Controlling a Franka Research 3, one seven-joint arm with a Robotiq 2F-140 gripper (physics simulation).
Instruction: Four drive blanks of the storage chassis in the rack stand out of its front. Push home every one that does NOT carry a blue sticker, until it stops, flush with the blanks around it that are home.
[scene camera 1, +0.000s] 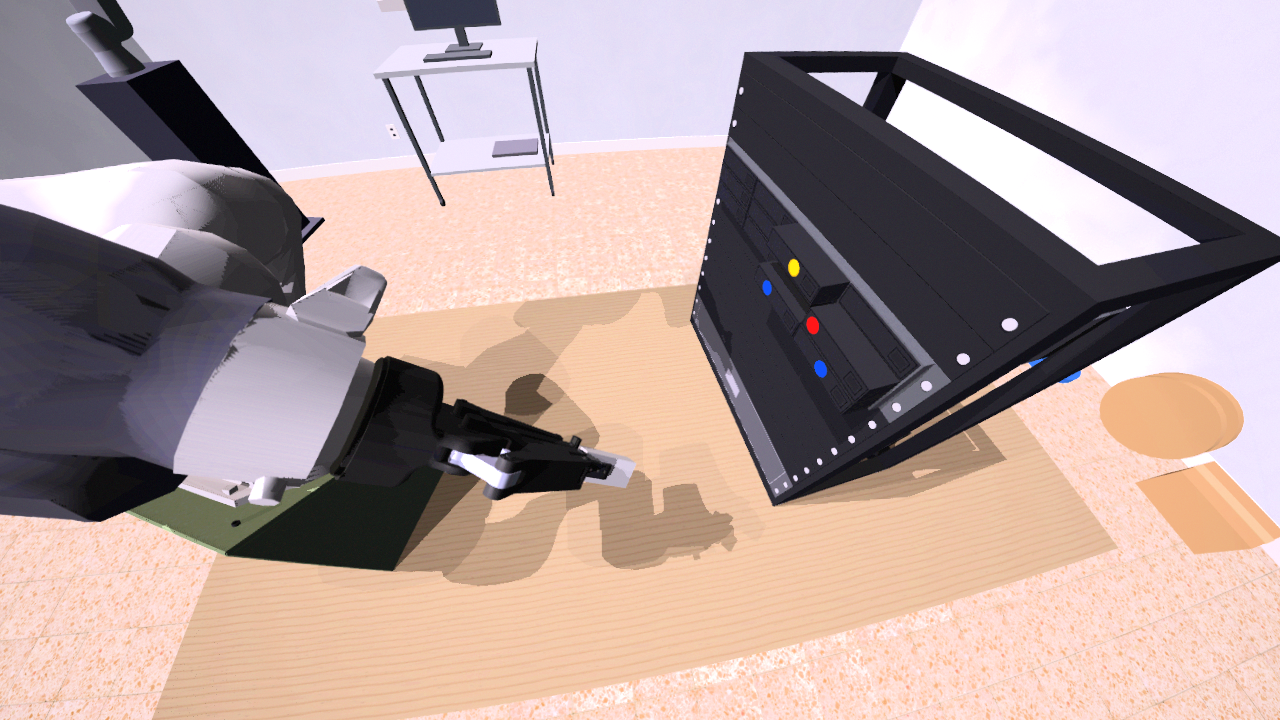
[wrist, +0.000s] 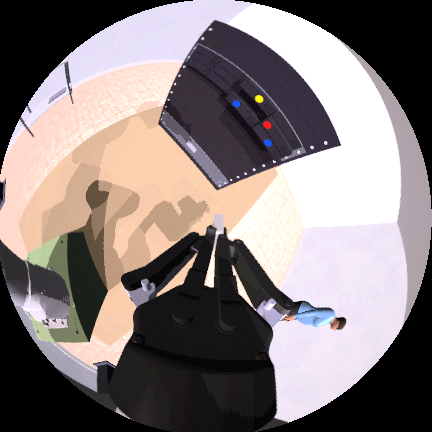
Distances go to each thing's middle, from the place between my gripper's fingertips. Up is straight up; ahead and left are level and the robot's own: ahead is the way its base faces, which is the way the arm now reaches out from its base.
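Labels:
With the black rack (scene camera 1: 955, 287), my hand is 70 mm above it, 330 mm to the right of it and 340 mm short of it.

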